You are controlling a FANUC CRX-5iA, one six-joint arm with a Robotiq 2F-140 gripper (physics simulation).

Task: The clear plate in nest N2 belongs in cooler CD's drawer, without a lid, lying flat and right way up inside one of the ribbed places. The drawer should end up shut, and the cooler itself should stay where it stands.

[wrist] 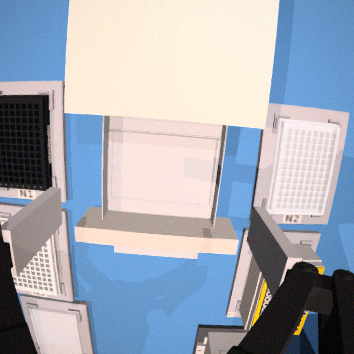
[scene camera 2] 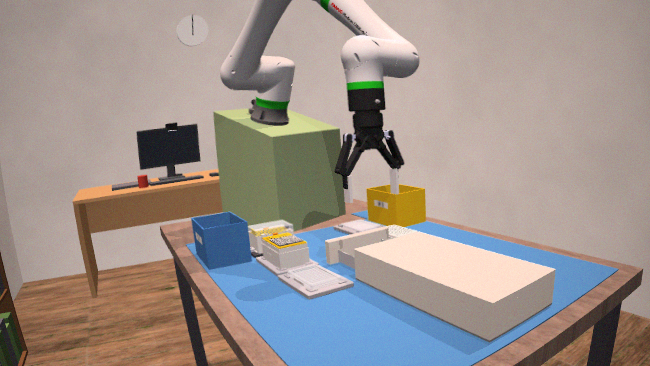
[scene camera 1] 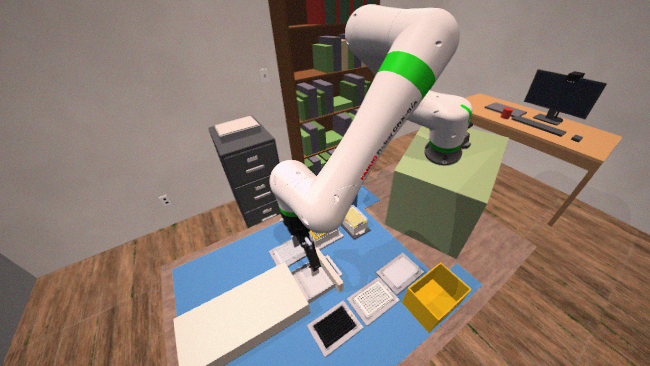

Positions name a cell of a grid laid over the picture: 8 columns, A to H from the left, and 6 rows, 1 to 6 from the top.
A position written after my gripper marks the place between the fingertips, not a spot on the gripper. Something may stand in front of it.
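You'd see my gripper here (scene camera 2: E4), and there's a cooler CD (scene camera 2: F5) too, which is in the wrist view as well (wrist: E2). I can see a clear plate (scene camera 2: D5), also visible by wrist (wrist: G3), and a yellow-topped tip box (scene camera 2: D5), which the wrist view shows too (wrist: F6). Then there's a black plate (scene camera 1: E6), a white plate (scene camera 1: E5) and a nest N2 (wrist: G3).
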